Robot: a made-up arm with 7 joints. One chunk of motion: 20 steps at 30 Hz.
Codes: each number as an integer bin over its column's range. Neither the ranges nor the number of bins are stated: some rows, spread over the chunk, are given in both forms.
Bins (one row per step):
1: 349 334 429 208 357 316
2: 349 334 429 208 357 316
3: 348 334 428 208 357 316
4: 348 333 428 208 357 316
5: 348 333 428 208 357 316
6: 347 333 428 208 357 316
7: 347 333 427 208 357 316
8: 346 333 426 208 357 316
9: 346 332 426 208 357 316
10: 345 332 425 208 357 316
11: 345 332 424 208 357 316
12: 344 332 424 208 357 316
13: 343 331 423 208 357 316
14: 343 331 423 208 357 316
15: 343 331 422 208 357 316
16: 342 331 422 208 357 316
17: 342 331 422 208 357 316
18: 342 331 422 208 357 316
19: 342 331 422 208 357 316
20: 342 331 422 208 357 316
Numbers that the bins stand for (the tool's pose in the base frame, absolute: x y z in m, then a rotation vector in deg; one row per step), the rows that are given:
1: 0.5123 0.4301 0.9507 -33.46 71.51 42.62
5: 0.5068 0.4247 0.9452 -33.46 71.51 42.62
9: 0.4959 0.4192 0.9342 -33.46 71.51 42.62
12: 0.4849 0.4192 0.9233 -33.46 71.51 42.62
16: 0.4740 0.4137 0.9123 -33.46 71.51 42.62
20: 0.4740 0.4137 0.9123 -33.46 71.51 42.62
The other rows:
2: 0.5123 0.4301 0.9507 -33.46 71.51 42.62
3: 0.5068 0.4301 0.9452 -33.46 71.51 42.62
4: 0.5068 0.4247 0.9452 -33.46 71.51 42.62
6: 0.5014 0.4247 0.9452 -33.46 71.51 42.62
7: 0.5014 0.4247 0.9397 -33.46 71.51 42.62
8: 0.4959 0.4247 0.9342 -33.46 71.51 42.62
10: 0.4904 0.4192 0.9288 -33.46 71.51 42.62
11: 0.4904 0.4192 0.9233 -33.46 71.51 42.62
13: 0.4795 0.4137 0.9178 -33.46 71.51 42.62
14: 0.4795 0.4137 0.9178 -33.46 71.51 42.62
15: 0.4795 0.4137 0.9123 -33.46 71.51 42.62
17: 0.4740 0.4137 0.9123 -33.46 71.51 42.62
18: 0.4740 0.4137 0.9123 -33.46 71.51 42.62
19: 0.4740 0.4137 0.9123 -33.46 71.51 42.62

